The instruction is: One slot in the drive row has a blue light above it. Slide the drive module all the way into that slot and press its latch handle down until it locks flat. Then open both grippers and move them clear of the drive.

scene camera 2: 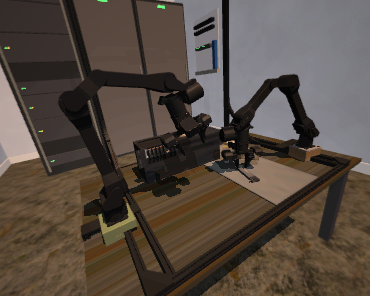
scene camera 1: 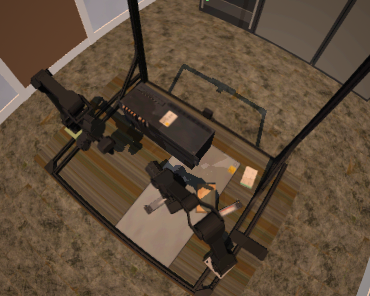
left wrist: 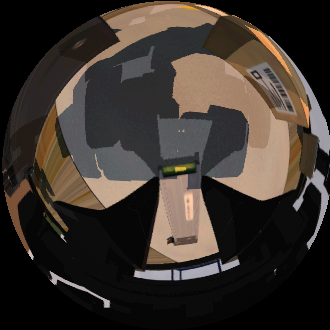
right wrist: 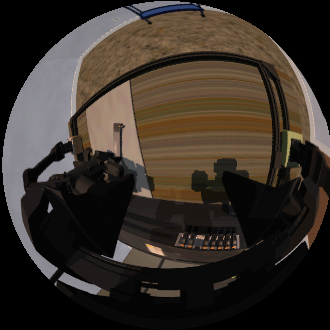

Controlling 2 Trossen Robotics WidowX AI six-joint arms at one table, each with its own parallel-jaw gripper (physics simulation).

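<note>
The grey drive module lies flat on the pale mat. My left gripper is over it, fingers against both long sides near its green-and-yellow end. The black chassis stands at the back, its drive row at one end. A gap shows among the drives in the right wrist view; I cannot make out the blue light. My right gripper is open and empty, raised near the chassis.
An open cardboard box stands right of the left gripper. A white-and-green box and a yellow tag lie at the right. A dark frame rail edges the table; uprights rise behind.
</note>
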